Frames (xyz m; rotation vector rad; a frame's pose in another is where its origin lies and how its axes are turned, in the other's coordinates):
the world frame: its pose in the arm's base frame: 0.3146 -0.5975 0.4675 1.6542 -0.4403 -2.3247
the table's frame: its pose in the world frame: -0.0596 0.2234 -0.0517 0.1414 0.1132 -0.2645
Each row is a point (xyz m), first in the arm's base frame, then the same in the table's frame.
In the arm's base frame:
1: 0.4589 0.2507 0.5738
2: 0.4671 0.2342 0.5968
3: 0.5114 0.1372 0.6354
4: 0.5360 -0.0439 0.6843
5: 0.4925 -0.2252 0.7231
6: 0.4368 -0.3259 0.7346
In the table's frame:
1: -0.1429 -1.0198 0.1408
2: -0.1645 -1.0012 0.1333
3: -0.1970 -0.9082 0.0771
4: -0.2239 -0.7284 0.0246
5: -0.2279 -0.5384 0.0362
6: -0.2142 -0.4291 0.0714

